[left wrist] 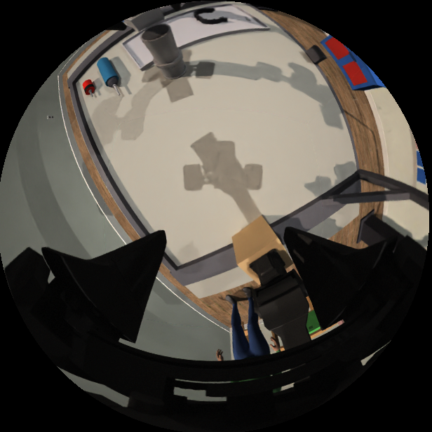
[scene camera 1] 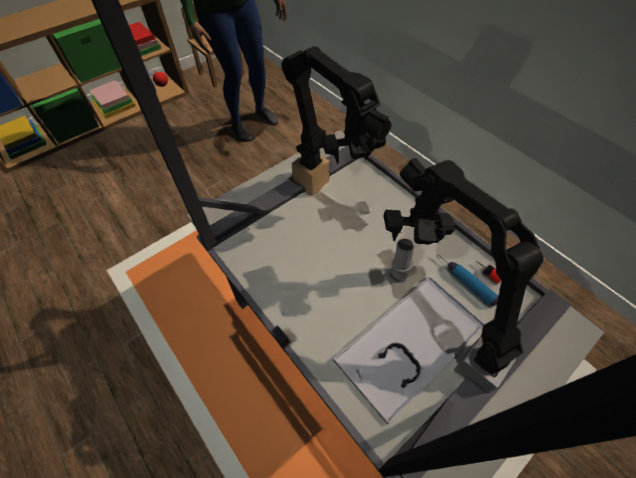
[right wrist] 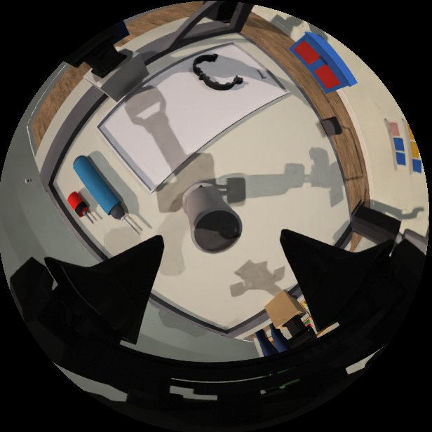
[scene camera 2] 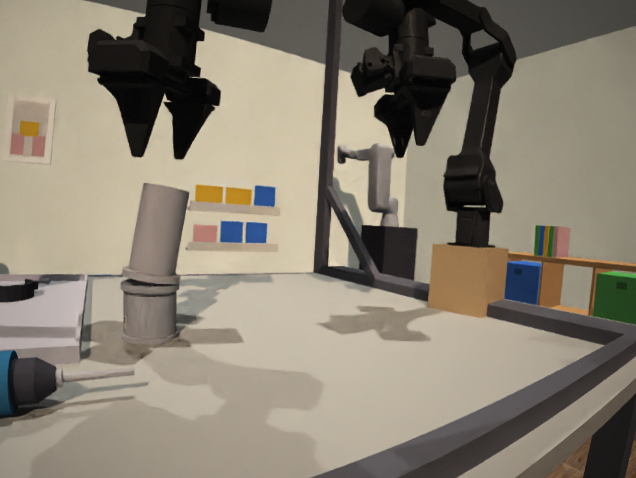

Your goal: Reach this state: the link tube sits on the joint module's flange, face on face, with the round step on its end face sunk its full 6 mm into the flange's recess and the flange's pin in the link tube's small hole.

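Places are measured from the left arm's base along level axes (x back, y right, z up), in metres.
Pixels of known places: left gripper, between the fingertips: (scene camera 1: pixel 351 160) (scene camera 2: pixel 409 152); right gripper, between the fingertips: (scene camera 1: pixel 408 240) (scene camera 2: pixel 160 158); left arm's base, origin of its link: (scene camera 1: pixel 310 161) (scene camera 2: pixel 471 246); right arm's base, origin of its link: (scene camera 1: pixel 490 360).
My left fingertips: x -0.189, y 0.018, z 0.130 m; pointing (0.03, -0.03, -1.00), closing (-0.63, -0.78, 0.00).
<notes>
Ahead of a thing's pixels: the offset from my left fingertips to its top centre. "spot": to the spot under its first point.
The grey link tube {dx -0.296, dy +0.116, dz -0.074 m} (scene camera 1: pixel 404 252) (scene camera 2: pixel 159 226) (left wrist: pixel 162 46) (right wrist: pixel 200 204) stands on the joint module {dx -0.303, dy +0.118, dz -0.177 m} (scene camera 1: pixel 398 273) (scene camera 2: pixel 149 314) (left wrist: pixel 175 70), tilted. In scene camera 2 it leans to the right, and a dark wedge gap shows between its lower collar and the module's flange, so the faces are not flush. The step, recess, pin and small hole are hidden. My right gripper (scene camera 1: pixel 411 235) (scene camera 2: pixel 158 156) (right wrist: pixel 222 238) is open and empty, above the tube's top end, apart from it. My left gripper (scene camera 1: pixel 348 156) (scene camera 2: pixel 410 150) (left wrist: pixel 226 235) is open and empty, high over the table, well away from the tube.
A white tray {dx -0.455, dy +0.291, dz -0.225 m} (scene camera 1: pixel 359 336) (scene camera 2: pixel 41 352) with a black curved part {spot: dx -0.502, dy +0.340, dz -0.222 m} (scene camera 1: pixel 417 364) (right wrist: pixel 220 86) lies near the module. A blue tool {spot: dx -0.510, dy +0.016, dz -0.204 m} (scene camera 1: pixel 473 283) (left wrist: pixel 106 71) (right wrist: pixel 97 185) and a red tool {dx -0.528, dy -0.075, dz -0.206 m} (scene camera 1: pixel 492 273) (right wrist: pixel 77 204) lie nearby. A wooden block {dx +0.189, dy -0.018, dz -0.130 m} (scene camera 1: pixel 311 175) (scene camera 2: pixel 467 280) carries my left arm.
</notes>
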